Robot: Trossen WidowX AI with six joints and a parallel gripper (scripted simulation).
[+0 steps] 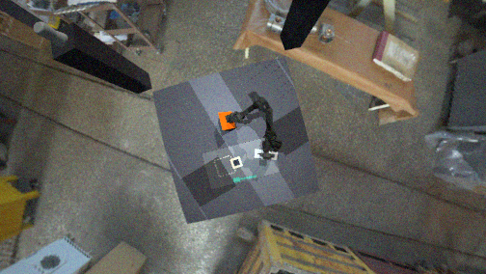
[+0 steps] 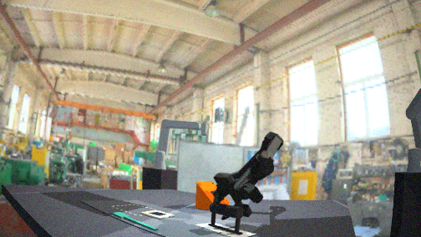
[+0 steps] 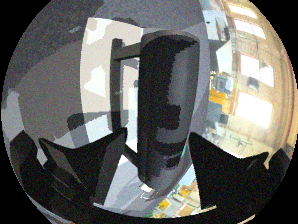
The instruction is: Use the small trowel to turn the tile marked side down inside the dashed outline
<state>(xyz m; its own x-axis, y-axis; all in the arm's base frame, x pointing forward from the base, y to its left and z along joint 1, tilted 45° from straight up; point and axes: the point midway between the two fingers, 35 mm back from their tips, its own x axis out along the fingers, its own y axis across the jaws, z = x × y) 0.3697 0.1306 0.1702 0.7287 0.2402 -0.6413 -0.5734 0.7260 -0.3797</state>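
Now: gripper tip 1 cm past the tile, 25 cm to the left of it and 5 cm above it. The rest, counted from my gripper tip: teal bar 14 cm ahead, 24 cm to the right, 5 cm below.
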